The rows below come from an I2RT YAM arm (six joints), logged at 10 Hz.
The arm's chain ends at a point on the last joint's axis. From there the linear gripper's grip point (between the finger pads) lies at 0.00 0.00 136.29 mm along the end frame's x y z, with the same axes.
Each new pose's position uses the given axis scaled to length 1; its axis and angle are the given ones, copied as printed.
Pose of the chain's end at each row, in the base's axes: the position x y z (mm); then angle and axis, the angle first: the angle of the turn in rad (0 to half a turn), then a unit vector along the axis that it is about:
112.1, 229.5, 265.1, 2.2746, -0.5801, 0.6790, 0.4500
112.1, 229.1, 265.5, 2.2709, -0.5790, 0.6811, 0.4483
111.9, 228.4, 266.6, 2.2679, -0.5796, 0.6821, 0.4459
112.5, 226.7, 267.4, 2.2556, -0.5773, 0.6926, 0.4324
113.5, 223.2, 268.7, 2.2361, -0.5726, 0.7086, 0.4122
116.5, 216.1, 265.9, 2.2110, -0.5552, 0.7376, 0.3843
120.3, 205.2, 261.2, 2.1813, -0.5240, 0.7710, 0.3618
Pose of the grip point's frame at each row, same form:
124.1, 358.4, 222.4, 2.2746, -0.5801, 0.6790, 0.4500
124.9, 357.9, 222.7, 2.2709, -0.5790, 0.6811, 0.4483
125.3, 357.0, 223.6, 2.2679, -0.5796, 0.6821, 0.4459
130.1, 354.3, 222.8, 2.2556, -0.5773, 0.6926, 0.4324
137.5, 349.0, 222.0, 2.2361, -0.5726, 0.7086, 0.4122
150.7, 338.5, 216.6, 2.2110, -0.5552, 0.7376, 0.3843
165.7, 323.5, 211.1, 2.1813, -0.5240, 0.7710, 0.3618

